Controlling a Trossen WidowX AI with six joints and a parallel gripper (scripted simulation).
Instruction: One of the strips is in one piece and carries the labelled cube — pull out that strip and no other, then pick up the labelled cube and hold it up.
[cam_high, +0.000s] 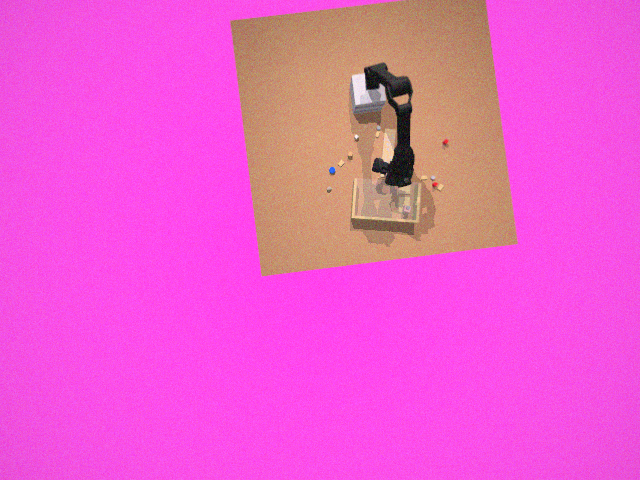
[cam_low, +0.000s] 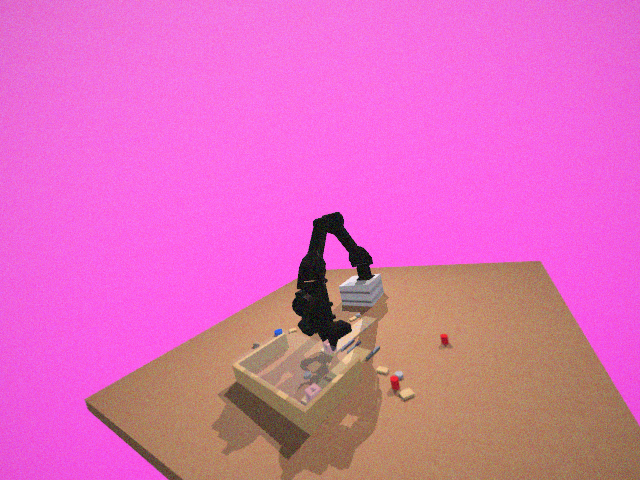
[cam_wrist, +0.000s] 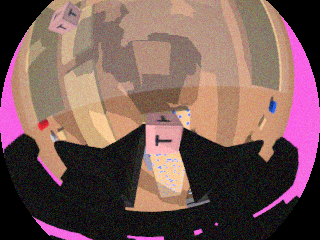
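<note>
My gripper tip is now 9 cm to the right of the plain tan strip, 3 cm short of it and 1 cm above it.
</note>
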